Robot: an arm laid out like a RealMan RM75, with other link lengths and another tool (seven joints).
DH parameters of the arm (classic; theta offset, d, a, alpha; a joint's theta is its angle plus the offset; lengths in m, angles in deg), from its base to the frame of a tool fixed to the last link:
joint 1: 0 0.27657 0 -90
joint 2: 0 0 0 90
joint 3: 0 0.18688 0 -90
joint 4: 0 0 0 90
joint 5: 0 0.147 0 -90
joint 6: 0 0 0 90
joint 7: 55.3 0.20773 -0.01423 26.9
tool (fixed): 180 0.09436 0 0
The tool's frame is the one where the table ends.
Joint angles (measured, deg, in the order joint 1, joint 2, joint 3, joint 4, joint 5, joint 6, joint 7), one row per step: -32.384, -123.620, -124.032, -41.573, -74.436, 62.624, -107.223; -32.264, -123.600, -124.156, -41.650, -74.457, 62.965, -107.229; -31.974, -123.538, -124.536, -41.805, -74.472, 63.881, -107.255; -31.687, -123.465, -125.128, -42.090, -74.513, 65.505, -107.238; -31.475, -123.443, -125.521, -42.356, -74.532, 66.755, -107.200; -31.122, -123.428, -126.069, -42.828, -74.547, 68.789, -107.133; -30.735, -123.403, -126.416, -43.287, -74.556, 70.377, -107.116; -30.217, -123.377, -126.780, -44.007, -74.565, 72.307, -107.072; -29.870, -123.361, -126.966, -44.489, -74.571, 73.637, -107.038; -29.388, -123.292, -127.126, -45.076, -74.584, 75.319, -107.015; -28.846, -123.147, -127.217, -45.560, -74.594, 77.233, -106.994; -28.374, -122.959, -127.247, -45.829, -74.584, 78.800, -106.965; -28.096, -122.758, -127.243, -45.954, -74.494, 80.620, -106.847; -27.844, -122.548, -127.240, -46.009, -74.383, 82.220, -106.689
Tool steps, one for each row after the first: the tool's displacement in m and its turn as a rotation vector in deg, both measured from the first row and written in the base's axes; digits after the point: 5 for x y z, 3 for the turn. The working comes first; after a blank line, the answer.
Tool pose at each row, in the base's axes (x y z in m, rotation vector in deg; the steps are taken from these numbers as rounded here): -0.12913, 0.40873, -0.05814, 1.823, 142.918, 82.640; -0.12886, 0.40795, -0.05791, 1.710, 142.837, 82.439; -0.12832, 0.40588, -0.05732, 1.372, 142.647, 81.897; -0.12532, 0.40239, -0.05663, 1.210, 142.238, 80.766; -0.12259, 0.39951, -0.05632, 1.237, 141.929, 79.841; -0.11795, 0.39446, -0.05603, 1.415, 141.467, 78.271; -0.11489, 0.39024, -0.05564, 1.566, 141.158, 77.087; -0.11105, 0.38512, -0.05474, 1.974, 140.758, 75.729; -0.10833, 0.38129, -0.05438, 2.314, 140.526, 74.720; -0.10543, 0.37614, -0.05401, 2.732, 140.320, 73.416; -0.10281, 0.36962, -0.05417, 3.110, 140.239, 71.775; -0.10151, 0.36387, -0.05454, 3.335, 140.296, 70.373; -0.09880, 0.35682, -0.05587, 3.858, 140.405, 68.452; -0.09688, 0.35043, -0.05700, 4.338, 140.540, 66.760

0.00027, -0.00078, 0.00023, -0.103, -0.180, -0.030; 0.00081, -0.00285, 0.00082, -0.394, -0.654, -0.079; 0.00381, -0.00634, 0.00151, -0.952, -1.461, -0.505; 0.00654, -0.00922, 0.00182, -1.406, -2.043, -0.935; 0.01118, -0.01427, 0.00211, -2.192, -2.930, -1.718; 0.01424, -0.01849, 0.00250, -2.802, -3.558, -2.302; 0.01808, -0.02361, 0.00340, -3.471, -4.222, -3.130; 0.02080, -0.02744, 0.00376, -3.990, -4.647, -3.740; 0.02370, -0.03259, 0.00413, -4.698, -5.123, -4.477; 0.02632, -0.03911, 0.00397, -5.667, -5.625, -5.238; 0.02762, -0.04486, 0.00360, -6.551, -5.981, -5.774; 0.03033, -0.05191, 0.00227, -7.758, -6.350, -6.619; 0.03225, -0.05830, 0.00114, -8.839, -6.621, -7.354
